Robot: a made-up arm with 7 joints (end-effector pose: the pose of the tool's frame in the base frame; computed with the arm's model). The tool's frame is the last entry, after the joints.
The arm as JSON. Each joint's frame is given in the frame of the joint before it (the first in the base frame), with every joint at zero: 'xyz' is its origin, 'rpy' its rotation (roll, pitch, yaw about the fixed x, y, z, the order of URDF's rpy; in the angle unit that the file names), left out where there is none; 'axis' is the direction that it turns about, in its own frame. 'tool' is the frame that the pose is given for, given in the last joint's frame.
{
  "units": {
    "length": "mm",
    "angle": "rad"
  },
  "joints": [
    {
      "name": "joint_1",
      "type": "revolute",
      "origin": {
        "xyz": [
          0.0,
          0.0,
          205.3
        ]
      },
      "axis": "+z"
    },
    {
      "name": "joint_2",
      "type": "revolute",
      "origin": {
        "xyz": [
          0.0,
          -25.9,
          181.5
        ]
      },
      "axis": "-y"
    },
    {
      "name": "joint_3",
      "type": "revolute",
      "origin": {
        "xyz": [
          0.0,
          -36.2,
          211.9
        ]
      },
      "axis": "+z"
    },
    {
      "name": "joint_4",
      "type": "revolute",
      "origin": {
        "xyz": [
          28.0,
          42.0,
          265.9
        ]
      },
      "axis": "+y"
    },
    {
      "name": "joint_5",
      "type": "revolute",
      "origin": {
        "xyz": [
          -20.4,
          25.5,
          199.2
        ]
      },
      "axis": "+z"
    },
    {
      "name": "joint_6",
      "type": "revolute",
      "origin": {
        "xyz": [
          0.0,
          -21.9,
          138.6
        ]
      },
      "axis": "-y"
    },
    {
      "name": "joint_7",
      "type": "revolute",
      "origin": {
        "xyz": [
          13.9,
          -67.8,
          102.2
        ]
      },
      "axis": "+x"
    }
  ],
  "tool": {
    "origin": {
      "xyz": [
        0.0,
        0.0,
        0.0
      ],
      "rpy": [
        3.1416,
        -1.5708,
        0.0
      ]
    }
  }
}
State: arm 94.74 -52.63 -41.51 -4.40 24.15 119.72 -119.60
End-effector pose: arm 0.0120 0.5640 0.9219 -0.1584 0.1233 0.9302 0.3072
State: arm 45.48 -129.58 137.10 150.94 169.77 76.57 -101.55
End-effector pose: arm 0.1955 0.0929 0.4661 -0.2526 -0.0106 0.9211 0.2959
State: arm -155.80 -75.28 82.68 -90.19 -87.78 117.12 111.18
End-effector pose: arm -0.4040 0.1633 0.6676 -0.4641 0.1178 0.4016 0.7807
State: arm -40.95 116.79 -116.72 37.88 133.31 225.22 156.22
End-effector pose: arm -0.6836 0.1863 0.1453 -0.1844 0.6829 -0.4530 0.5427
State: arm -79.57 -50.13 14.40 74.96 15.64 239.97 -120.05
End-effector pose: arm 0.1193 -0.5426 0.4546 -0.1130 -0.2563 -0.2052 0.9378
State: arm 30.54 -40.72 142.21 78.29 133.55 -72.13 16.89
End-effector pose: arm 0.0476 0.0341 1.0951 -0.7404 0.3917 -0.5462 0.0074
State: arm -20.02 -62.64 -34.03 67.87 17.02 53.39 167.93
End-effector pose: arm 0.5991 -0.5479 0.4425 0.2722 0.9348 -0.2078 0.0940
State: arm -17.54 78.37 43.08 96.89 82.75 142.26 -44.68
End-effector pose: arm -0.2832 0.2153 0.6796 -0.0457 0.1062 -0.9825 0.1460
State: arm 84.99 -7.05 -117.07 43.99 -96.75 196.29 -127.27
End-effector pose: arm 0.1976 0.0771 1.1054 -0.8006 0.2310 -0.0967 0.5444
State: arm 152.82 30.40 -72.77 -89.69 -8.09 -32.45 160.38
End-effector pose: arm 0.2047 -0.4421 0.7562 0.0489 0.3560 0.5489 0.7547
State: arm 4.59 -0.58 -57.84 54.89 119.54 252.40 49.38
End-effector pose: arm 0.3304 -0.1663 1.0208 -0.8915 -0.1932 0.2928 0.2867
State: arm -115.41 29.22 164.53 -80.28 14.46 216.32 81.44
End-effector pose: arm -0.0563 0.1392 0.9815 0.9685 -0.1857 0.1428 0.0846
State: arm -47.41 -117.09 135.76 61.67 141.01 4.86 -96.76
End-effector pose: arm 0.6240 -0.4748 0.4491 0.5871 0.4673 -0.3990 0.5270
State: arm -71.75 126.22 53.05 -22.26 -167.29 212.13 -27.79
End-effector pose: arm -0.2149 0.3757 -0.1724 -0.5221 -0.0163 -0.7814 0.3413
